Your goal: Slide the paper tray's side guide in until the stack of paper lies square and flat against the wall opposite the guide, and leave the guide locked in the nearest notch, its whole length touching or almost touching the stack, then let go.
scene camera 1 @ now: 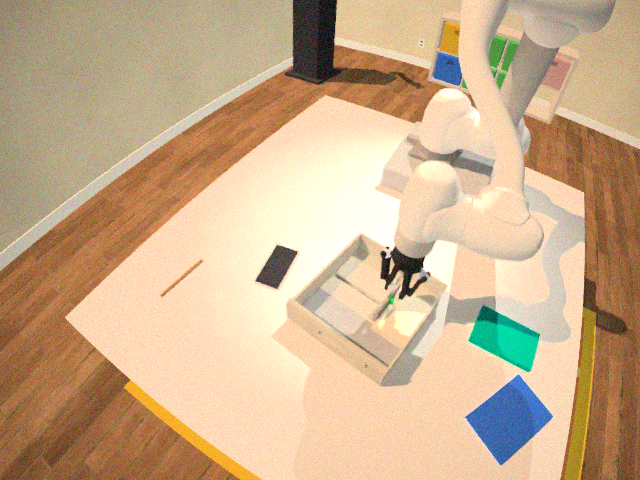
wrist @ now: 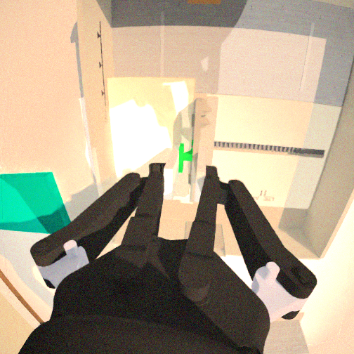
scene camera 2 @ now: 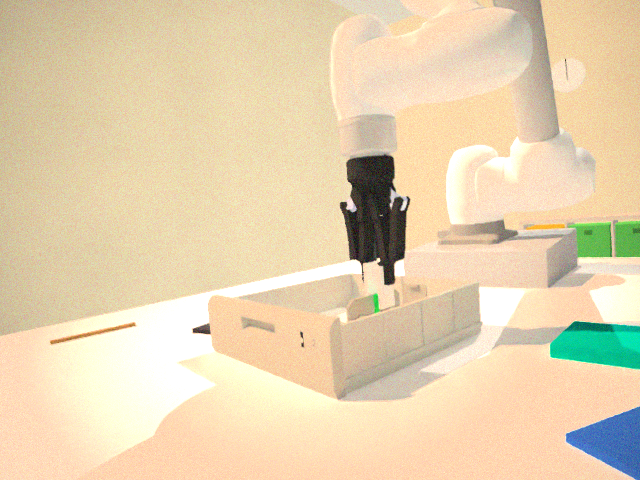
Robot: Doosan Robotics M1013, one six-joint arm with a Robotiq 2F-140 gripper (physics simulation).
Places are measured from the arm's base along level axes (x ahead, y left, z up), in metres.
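Pixels of known places: gripper, fingertip midpoint: [scene camera 1: 391,299] [scene camera 2: 380,305]; arm's base at its link origin: [scene camera 1: 435,152] [scene camera 2: 478,239].
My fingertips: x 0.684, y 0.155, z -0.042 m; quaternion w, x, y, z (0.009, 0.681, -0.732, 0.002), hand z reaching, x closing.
Observation:
Ahead of a thing's pixels: the offset from my fingertips to its top centre. "spot": to the spot under its first point.
The paper tray {0.048 m right, 0.033 m ahead, 0.036 m up} [scene camera 1: 338,341] [scene camera 2: 279,343] [wrist: 91,60] stands on the mat. The pale side guide {0.002 m left, 0.006 m ahead, 0.022 m up} [scene camera 1: 383,311] [scene camera 2: 358,308] [wrist: 205,135] stands upright inside it, with a green latch tab {spot: 0.002 m left, 0.009 m ahead, 0.012 m up} [scene camera 1: 391,300] [scene camera 2: 376,303] [wrist: 182,159] on its stack side. The pale yellow stack {0.050 m left, 0.015 m ahead, 0.020 m down} [scene camera 1: 410,319] [wrist: 140,89] lies between guide and left wall in the wrist view. Its far edge looks square; its right edge is at or very near the guide there. Glare and fingers hide its near part. My gripper [scene camera 1: 397,292] [scene camera 2: 377,277] [wrist: 189,157] is partly open and empty, its fingertips apart around the tab's near end.
A dark notched strip [wrist: 270,148] runs across the tray floor from the guide to the right wall in the wrist view. A teal block {0.342 m left, 0.111 m back, 0.041 m down} [scene camera 1: 504,338] [scene camera 2: 594,345] [wrist: 32,202] and a blue sheet {0.436 m left, 0.102 m ahead, 0.051 m down} [scene camera 1: 509,419] [scene camera 2: 615,439] lie outside. A dark slab {0.351 m right, 0.062 m ahead, 0.051 m down} [scene camera 1: 277,266] and a thin stick {0.557 m right, 0.275 m ahead, 0.052 m down} [scene camera 1: 181,277] lie opposite.

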